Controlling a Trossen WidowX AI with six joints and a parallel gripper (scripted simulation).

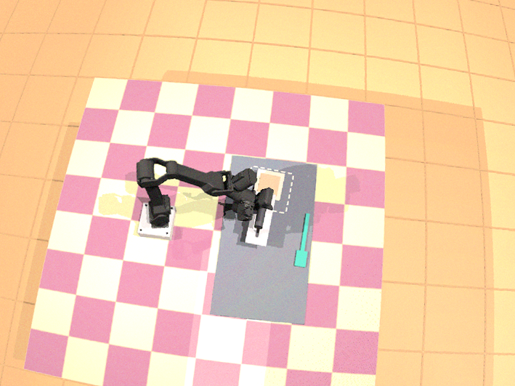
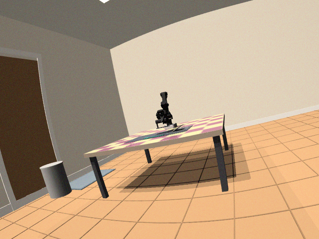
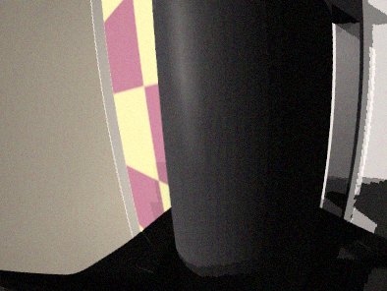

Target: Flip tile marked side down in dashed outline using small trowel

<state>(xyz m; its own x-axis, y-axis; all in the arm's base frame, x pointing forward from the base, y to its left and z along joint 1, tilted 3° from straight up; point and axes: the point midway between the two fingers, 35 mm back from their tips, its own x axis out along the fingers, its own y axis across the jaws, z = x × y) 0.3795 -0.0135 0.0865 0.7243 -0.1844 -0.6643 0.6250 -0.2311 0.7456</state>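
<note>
Now: gripper tip 12 cm above the grey mat, 6 cm to the left of it and 1 cm past it. Round my gripper tip: square tile: 12 cm to the left, 8 cm below, 1 cm ahead; trowel: 2 cm behind, 1 cm to the left, 1 cm below; teal long-handled tool: 12 cm ahead, 11 cm to the right, 10 cm below.
</note>
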